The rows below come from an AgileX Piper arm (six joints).
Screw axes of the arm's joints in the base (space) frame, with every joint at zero. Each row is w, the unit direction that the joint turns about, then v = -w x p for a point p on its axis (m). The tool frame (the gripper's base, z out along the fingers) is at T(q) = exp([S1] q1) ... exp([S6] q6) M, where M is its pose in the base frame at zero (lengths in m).
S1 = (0, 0, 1, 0, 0, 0)
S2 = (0, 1, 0, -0.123, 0, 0)
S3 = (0, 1, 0, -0.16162, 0, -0.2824)
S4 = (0.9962, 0, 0.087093, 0, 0.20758, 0)
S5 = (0, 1, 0, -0.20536, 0, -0.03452)
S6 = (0.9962, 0, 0.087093, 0, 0.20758, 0)
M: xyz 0.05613 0 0.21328 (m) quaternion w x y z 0.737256 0 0.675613 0
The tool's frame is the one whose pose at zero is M.
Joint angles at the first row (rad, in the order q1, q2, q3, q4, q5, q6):
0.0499 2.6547 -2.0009 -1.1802 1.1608 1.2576
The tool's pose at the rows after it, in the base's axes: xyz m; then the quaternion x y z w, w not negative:
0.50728, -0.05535, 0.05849, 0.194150, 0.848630, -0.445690, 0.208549
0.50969, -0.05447, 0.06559, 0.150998, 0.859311, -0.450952, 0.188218
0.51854, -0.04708, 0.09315, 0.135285, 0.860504, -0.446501, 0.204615
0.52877, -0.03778, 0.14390, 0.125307, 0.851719, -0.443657, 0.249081
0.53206, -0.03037, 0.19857, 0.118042, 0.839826, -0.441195, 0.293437
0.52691, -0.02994, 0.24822, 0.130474, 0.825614, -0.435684, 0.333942
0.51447, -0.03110, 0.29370, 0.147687, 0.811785, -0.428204, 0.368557
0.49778, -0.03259, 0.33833, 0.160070, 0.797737, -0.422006, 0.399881
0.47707, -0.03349, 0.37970, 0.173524, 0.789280, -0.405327, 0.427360
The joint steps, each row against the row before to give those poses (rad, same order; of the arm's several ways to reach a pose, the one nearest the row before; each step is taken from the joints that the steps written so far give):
-0.0074 0.0000 -0.0022 0.0105 0.0000 -0.1624
0.0006 -0.0086 -0.0152 0.0143 0.0000 -0.1233
0.0129 -0.0304 -0.0524 0.0140 0.0044 -0.0790
0.0172 -0.0583 -0.0765 -0.0069 0.0023 -0.0755
0.0139 -0.0664 -0.0703 -0.0058 0.0000 -0.0750
0.0019 -0.0722 -0.0407 -0.0032 0.0000 -0.0297
0.0000 -0.0851 -0.0050 -0.0016 0.0000 -0.0081
0.0000 -0.0866 -0.0041 0.0000 0.0000 -0.0208
0.0000 -0.0888 -0.0020 0.0273 0.0000 -0.0260

